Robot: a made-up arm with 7 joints. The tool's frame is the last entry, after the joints. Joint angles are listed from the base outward. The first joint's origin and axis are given. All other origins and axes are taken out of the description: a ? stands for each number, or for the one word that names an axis. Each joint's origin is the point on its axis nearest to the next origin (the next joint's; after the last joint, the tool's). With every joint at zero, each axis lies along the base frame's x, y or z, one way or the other. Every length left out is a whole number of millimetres.
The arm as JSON. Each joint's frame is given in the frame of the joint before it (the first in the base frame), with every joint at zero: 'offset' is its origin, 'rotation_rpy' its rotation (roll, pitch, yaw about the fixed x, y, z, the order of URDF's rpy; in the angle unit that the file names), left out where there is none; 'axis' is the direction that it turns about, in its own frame. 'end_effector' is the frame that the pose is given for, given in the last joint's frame.
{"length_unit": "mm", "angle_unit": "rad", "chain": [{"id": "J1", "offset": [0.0, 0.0, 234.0], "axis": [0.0, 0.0, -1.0]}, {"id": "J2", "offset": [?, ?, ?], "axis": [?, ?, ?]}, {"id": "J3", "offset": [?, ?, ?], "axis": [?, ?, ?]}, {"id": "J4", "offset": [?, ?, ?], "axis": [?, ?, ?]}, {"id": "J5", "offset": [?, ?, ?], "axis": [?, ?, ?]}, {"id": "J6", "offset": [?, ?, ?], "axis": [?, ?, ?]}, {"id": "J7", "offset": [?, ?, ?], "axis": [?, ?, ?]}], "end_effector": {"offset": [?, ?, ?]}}
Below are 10 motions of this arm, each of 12 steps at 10 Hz.
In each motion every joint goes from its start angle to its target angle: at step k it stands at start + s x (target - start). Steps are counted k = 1, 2, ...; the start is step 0. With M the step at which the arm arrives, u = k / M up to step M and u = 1 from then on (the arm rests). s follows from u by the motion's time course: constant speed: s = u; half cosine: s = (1 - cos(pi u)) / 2; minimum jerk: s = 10 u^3 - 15 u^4 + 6 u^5.
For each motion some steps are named. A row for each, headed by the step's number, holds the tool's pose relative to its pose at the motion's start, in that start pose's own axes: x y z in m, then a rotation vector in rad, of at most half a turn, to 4 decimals.
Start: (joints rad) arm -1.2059 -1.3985 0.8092 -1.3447 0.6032 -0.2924 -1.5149
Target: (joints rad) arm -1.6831 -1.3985 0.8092 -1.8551 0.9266 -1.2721 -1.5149
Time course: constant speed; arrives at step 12
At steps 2, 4, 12:
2: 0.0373 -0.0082 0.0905 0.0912 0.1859 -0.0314
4: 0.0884 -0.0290 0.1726 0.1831 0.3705 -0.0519
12: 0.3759 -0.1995 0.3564 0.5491 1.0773 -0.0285

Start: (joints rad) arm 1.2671 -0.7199 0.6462 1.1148 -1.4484 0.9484 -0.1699
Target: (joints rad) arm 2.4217 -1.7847 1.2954 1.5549 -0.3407 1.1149 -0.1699
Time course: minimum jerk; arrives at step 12
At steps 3, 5, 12:
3: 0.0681 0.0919 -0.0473 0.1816 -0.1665 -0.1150
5: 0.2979 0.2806 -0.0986 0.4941 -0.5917 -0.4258
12: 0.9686 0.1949 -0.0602 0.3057 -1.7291 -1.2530

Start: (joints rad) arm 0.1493 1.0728 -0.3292 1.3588 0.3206 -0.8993 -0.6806
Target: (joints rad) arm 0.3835 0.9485 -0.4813 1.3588 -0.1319 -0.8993 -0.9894
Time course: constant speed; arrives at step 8
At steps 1, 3, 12:
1: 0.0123 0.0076 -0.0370 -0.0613 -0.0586 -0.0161
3: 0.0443 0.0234 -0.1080 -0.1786 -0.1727 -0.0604
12: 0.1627 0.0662 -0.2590 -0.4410 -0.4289 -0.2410

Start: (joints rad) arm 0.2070 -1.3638 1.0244 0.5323 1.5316 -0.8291 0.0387
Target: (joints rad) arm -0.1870 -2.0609 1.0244 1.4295 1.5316 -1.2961 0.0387
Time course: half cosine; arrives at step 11
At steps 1, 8, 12:
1: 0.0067 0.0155 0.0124 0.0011 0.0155 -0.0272
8: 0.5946 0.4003 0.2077 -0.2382 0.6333 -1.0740
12: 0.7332 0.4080 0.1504 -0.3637 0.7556 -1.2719

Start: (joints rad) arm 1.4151 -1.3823 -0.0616 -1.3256 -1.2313 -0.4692 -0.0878
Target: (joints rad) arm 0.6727 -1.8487 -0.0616 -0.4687 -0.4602 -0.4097 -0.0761
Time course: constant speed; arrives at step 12
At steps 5, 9, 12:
5: -0.0718 -0.0367 0.1803 0.2921 0.4687 0.0661
9: -0.0539 -0.0668 0.3274 0.5557 0.8441 0.0506
12: 0.0003 -0.0902 0.4172 0.7679 1.1204 -0.0028

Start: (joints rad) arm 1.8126 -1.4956 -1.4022 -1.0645 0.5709 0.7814 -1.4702
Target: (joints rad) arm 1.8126 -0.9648 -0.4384 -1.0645 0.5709 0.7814 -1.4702
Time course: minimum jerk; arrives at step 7
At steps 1, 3, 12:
1: 0.0098 0.0065 0.0065 -0.0166 0.0195 0.0008
3: 0.1749 0.1013 0.0648 -0.2431 0.3212 0.0346
12: 0.4967 0.2451 -0.0268 -0.5545 0.9134 0.2160

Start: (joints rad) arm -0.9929 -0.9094 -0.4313 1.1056 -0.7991 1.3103 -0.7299
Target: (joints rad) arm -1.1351 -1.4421 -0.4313 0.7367 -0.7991 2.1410 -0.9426
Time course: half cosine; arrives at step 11
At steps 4, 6, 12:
4: 0.0207 0.0187 -0.0386 -0.2365 -0.0191 0.0382
6: 0.0467 0.0224 -0.0687 -0.4586 -0.0135 0.0973
12: 0.0999 0.0072 -0.0962 -0.7745 0.0409 0.2290

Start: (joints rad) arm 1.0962 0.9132 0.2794 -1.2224 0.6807 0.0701 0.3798
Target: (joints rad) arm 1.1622 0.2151 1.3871 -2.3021 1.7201 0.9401 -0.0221
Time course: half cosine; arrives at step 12
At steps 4, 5, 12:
4: -0.0881 -0.1915 -0.2642 -0.1776 -0.2301 0.5259
5: -0.0678 -0.3070 -0.3693 -0.3009 -0.3100 0.7861
12: 0.4017 -0.7426 -0.4593 -1.1264 -0.1984 2.0027

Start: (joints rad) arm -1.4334 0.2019 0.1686 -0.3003 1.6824 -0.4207 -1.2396
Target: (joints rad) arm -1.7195 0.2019 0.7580 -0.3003 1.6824 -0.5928 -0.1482
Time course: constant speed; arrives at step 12
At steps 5, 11, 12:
5: 0.0593 0.0800 -0.0024 0.4508 -0.0249 -0.1384
11: 0.1340 0.1600 -0.0249 0.9999 -0.1441 -0.2810
12: 0.1467 0.1724 -0.0307 1.0919 -0.1732 -0.3002

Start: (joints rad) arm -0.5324 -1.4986 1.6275 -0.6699 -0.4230 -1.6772 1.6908
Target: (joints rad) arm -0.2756 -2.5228 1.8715 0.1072 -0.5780 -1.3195 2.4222
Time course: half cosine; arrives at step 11
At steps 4, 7, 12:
4: 0.0385 -0.0057 -0.0121 -0.0497 -0.0515 -0.1578
7: 0.1200 0.0157 -0.0083 -0.0616 -0.1094 -0.5422
12: 0.2081 0.0291 0.0056 -0.0108 -0.1718 -0.9066

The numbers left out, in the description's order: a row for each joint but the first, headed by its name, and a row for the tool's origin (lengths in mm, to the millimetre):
J2: xyz 75.0 -108.0 0.0, axis 0.0 1.0 0.0
J3: xyz -112.0 0.0 85.0, axis 0.0 0.0 -1.0
J4: xyz -271.0 49.0 0.0, axis 0.0 1.0 0.0
J5: xyz 13.0 0.0 345.0, axis 1.0 0.0 0.0
J6: xyz 0.0 4.0 -200.0, axis 0.0 0.0 1.0
J7: xyz -430.0 54.0 0.0, axis 1.0 0.0 0.0
tool: xyz 0.0 51.0 49.0

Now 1 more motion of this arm.
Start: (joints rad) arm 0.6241 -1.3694 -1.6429 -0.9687 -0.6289 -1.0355 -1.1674
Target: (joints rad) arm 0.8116 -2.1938 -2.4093 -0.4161 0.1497 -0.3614 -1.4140
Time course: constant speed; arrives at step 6
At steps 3, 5, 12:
3: 0.1327 -0.2457 -0.2339 -0.0035 -0.8112 0.7608
5: 0.4082 -0.3245 -0.2239 -0.1103 -1.3218 1.2890
12: 0.5422 -0.3199 -0.1427 -0.1914 -1.5382 1.5689

